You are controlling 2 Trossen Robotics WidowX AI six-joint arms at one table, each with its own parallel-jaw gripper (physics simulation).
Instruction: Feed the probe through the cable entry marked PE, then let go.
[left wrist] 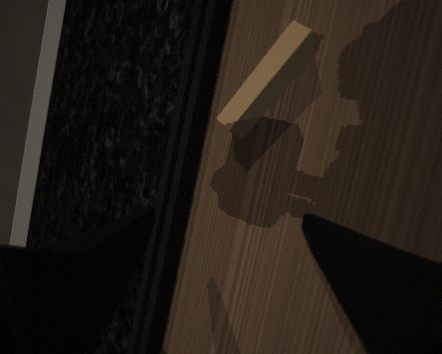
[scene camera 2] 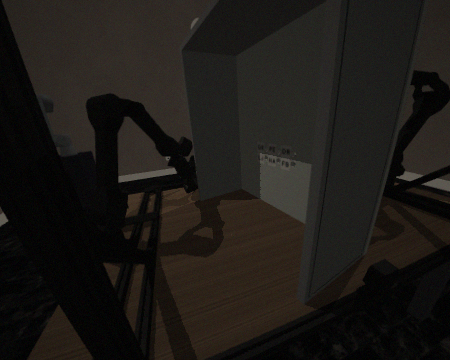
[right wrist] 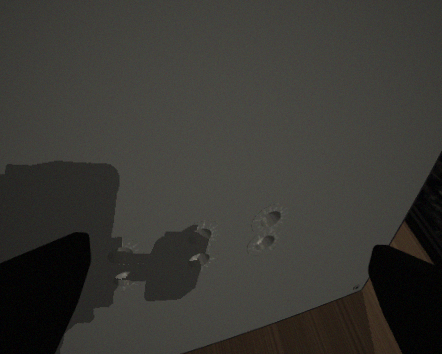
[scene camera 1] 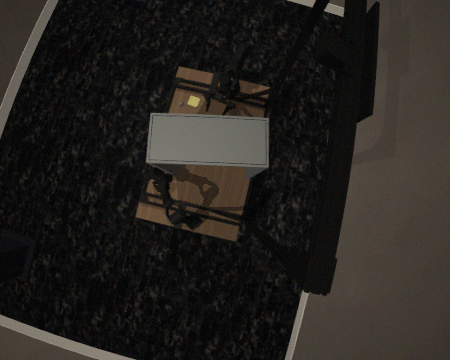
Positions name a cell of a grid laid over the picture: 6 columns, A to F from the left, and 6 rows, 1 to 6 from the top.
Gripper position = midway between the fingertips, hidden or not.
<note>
My left gripper (left wrist: D4) is open, with nothing in its grasp. Also in view: a tan block (left wrist: D1). My right gripper (right wrist: D5) is open, with nothing in its grasp. I also see a grey cabinet (scene camera 1: C3).
Scene camera 2 misses the tan block, which is hidden by the grey cabinet. Scene camera 1 does not show the tan block, which is hidden by the grey cabinet.
</note>
